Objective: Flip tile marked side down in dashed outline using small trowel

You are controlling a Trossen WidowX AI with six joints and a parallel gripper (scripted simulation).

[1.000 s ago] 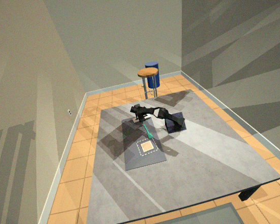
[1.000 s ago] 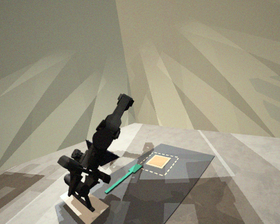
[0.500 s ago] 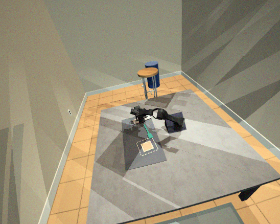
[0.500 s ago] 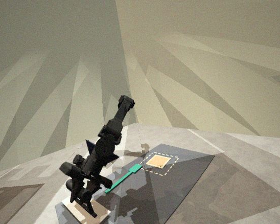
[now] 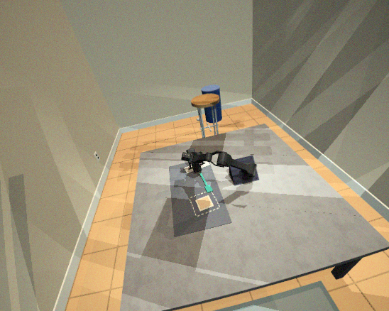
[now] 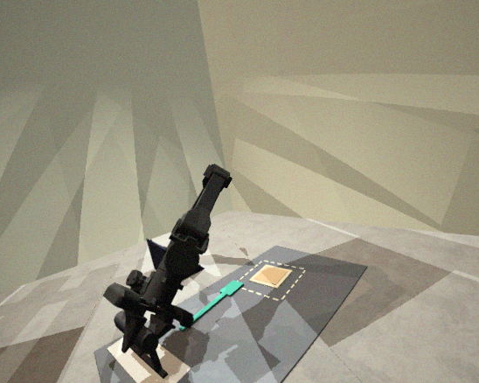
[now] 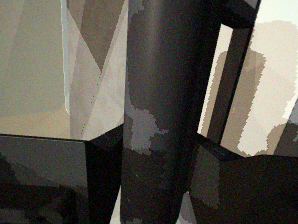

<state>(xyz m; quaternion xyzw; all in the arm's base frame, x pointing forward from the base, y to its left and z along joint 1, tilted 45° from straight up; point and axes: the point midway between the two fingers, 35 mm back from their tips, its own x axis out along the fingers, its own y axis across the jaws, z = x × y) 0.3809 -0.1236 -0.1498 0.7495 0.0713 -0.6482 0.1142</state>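
My gripper tip is now 20 mm to the right of the black-handled float, 10 mm past it and 10 mm above it. Also, from my gripper tip: grey mat 260 mm to the left, 70 mm below, 10 mm ahead; then tile 400 mm to the left, 50 mm below, 50 mm behind; then green trowel 230 mm to the left, 80 mm behind, 50 mm below.
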